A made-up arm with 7 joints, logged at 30 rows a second.
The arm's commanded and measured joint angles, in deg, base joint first. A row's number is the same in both.
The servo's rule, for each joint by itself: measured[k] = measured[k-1] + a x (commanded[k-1-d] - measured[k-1]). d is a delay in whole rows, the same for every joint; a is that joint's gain. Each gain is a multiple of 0.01, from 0.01 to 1. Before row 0 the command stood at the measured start. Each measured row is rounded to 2 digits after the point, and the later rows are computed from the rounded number. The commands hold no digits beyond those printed.
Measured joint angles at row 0:
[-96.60 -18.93 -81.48 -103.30 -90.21 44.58 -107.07]
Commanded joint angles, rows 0 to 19:
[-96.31 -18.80 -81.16 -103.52 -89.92 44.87 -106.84]
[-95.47 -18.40 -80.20 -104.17 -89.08 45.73 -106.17]
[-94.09 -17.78 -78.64 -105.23 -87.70 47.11 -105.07]
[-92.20 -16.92 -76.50 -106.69 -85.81 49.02 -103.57]
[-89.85 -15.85 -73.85 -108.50 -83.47 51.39 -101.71]
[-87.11 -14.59 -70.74 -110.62 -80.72 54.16 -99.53]
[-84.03 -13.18 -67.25 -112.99 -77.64 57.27 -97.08]
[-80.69 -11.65 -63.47 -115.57 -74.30 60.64 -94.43]
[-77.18 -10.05 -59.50 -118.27 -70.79 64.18 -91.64]
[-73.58 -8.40 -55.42 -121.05 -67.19 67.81 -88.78]
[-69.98 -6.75 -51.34 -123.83 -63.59 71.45 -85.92]
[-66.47 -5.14 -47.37 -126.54 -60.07 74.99 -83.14]
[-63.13 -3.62 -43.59 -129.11 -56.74 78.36 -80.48]
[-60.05 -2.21 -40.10 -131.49 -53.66 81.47 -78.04]
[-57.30 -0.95 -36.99 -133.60 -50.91 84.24 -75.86]
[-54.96 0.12 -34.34 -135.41 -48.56 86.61 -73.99]
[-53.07 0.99 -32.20 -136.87 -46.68 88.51 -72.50]
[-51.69 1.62 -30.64 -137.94 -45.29 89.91 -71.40]
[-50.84 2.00 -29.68 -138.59 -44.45 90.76 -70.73]
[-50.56 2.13 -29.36 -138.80 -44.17 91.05 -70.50]
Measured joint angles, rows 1 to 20:
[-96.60 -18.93 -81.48 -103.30 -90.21 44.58 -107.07]
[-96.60 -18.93 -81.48 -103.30 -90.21 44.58 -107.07]
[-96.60 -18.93 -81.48 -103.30 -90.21 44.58 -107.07]
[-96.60 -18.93 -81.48 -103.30 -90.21 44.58 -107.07]
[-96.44 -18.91 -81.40 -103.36 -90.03 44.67 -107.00]
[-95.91 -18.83 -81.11 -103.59 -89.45 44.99 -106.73]
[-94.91 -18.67 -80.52 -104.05 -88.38 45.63 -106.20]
[-93.42 -18.41 -79.56 -104.79 -86.81 46.65 -105.36]
[-91.46 -18.03 -78.19 -105.83 -84.77 48.07 -104.19]
[-89.07 -17.51 -76.40 -107.17 -82.30 49.90 -102.70]
[-86.30 -16.86 -74.20 -108.80 -79.46 52.11 -100.90]
[-83.21 -16.08 -71.62 -110.70 -76.31 54.67 -98.83]
[-79.89 -15.18 -68.71 -112.82 -72.94 57.52 -96.53]
[-76.42 -14.16 -65.52 -115.12 -69.43 60.61 -94.05]
[-72.88 -13.05 -62.12 -117.56 -65.87 63.86 -91.45]
[-69.35 -11.86 -58.58 -120.07 -62.33 67.20 -88.79]
[-65.93 -10.62 -54.98 -122.60 -58.92 70.55 -86.13]
[-62.70 -9.36 -51.41 -125.09 -55.71 73.83 -83.54]
[-59.73 -8.10 -47.95 -127.47 -52.78 76.95 -81.08]
[-57.11 -6.87 -44.68 -129.69 -50.21 79.85 -78.81]
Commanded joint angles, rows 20 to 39:
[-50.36 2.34 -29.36 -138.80 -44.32 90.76 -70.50]
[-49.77 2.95 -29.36 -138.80 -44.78 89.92 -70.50]
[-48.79 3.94 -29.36 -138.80 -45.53 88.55 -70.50]
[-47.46 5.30 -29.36 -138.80 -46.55 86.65 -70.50]
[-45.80 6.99 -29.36 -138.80 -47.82 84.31 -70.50]
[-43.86 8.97 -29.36 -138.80 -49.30 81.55 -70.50]
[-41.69 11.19 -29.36 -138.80 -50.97 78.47 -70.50]
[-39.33 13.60 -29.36 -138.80 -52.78 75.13 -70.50]
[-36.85 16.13 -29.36 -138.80 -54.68 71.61 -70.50]
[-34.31 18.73 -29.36 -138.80 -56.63 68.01 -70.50]
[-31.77 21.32 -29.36 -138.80 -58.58 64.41 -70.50]
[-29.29 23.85 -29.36 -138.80 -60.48 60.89 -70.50]
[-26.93 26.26 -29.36 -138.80 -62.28 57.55 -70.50]
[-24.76 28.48 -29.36 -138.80 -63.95 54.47 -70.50]
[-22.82 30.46 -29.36 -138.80 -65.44 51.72 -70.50]
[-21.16 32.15 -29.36 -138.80 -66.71 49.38 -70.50]
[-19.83 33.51 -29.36 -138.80 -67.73 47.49 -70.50]
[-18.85 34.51 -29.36 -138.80 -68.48 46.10 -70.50]
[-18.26 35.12 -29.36 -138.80 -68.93 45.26 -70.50]
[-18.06 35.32 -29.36 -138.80 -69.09 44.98 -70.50]
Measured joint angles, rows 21 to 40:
[-54.89 -5.69 -41.68 -131.70 -48.06 82.45 -76.79]
[-53.13 -4.59 -39.03 -133.45 -46.37 84.69 -75.07]
[-51.87 -3.60 -36.79 -134.89 -45.20 86.51 -73.68]
[-51.15 -2.74 -35.01 -135.98 -44.57 87.87 -72.66]
[-50.72 -1.98 -33.65 -136.77 -44.42 88.74 -71.97]
[-50.20 -1.24 -32.62 -137.34 -44.64 89.09 -71.50]
[-49.42 -0.46 -31.84 -137.75 -45.18 88.93 -71.18]
[-48.34 0.40 -31.24 -138.04 -46.02 88.25 -70.96]
[-46.94 1.39 -30.79 -138.25 -47.12 87.07 -70.81]
[-45.25 2.53 -30.45 -138.40 -48.45 85.41 -70.71]
[-43.29 3.83 -30.19 -138.51 -49.99 83.33 -70.64]
[-41.11 5.30 -29.99 -138.59 -51.69 80.87 -70.60]
[-38.77 6.92 -29.84 -138.65 -53.51 78.09 -70.57]
[-36.32 8.69 -29.72 -138.69 -55.41 75.07 -70.55]
[-33.82 10.58 -29.63 -138.72 -57.34 71.87 -70.53]
[-31.33 12.57 -29.57 -138.74 -59.26 68.58 -70.52]
[-28.91 14.62 -29.52 -138.76 -61.10 65.27 -70.51]
[-26.63 16.70 -29.48 -138.77 -62.84 62.03 -70.51]
[-24.53 18.76 -29.45 -138.78 -64.43 58.94 -70.51]
[-22.68 20.77 -29.43 -138.79 -65.82 56.07 -70.51]

